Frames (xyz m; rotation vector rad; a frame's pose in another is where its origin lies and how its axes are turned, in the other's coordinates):
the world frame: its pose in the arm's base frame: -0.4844 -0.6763 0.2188 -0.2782 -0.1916 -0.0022
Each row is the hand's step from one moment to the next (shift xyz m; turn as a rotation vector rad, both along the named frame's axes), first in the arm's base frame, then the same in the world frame.
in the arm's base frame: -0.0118 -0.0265 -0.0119 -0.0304 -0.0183 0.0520
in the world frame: -0.0145 -0.0226 -0.0163 -0.0205 -0.0326 0.0498
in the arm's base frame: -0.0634 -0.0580 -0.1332 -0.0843 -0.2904 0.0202
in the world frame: -0.0887 -0.0213 -0.1296 -0.0860 -0.2872 -0.0444
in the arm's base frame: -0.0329 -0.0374 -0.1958 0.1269 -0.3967 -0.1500
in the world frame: -0.0701 0.0165 -0.1888 0.0867 -0.3370 -0.2737
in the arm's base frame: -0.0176 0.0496 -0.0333 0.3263 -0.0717 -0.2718
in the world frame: -0.0223 0.0563 -0.0146 0.2675 0.0145 -0.3373
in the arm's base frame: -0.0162 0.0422 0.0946 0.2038 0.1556 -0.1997
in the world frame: 0.0029 0.0143 0.1038 0.1663 0.2099 -0.1842
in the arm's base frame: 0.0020 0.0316 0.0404 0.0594 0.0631 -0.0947
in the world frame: 0.0103 0.0194 0.0464 0.0420 0.0882 -0.0833
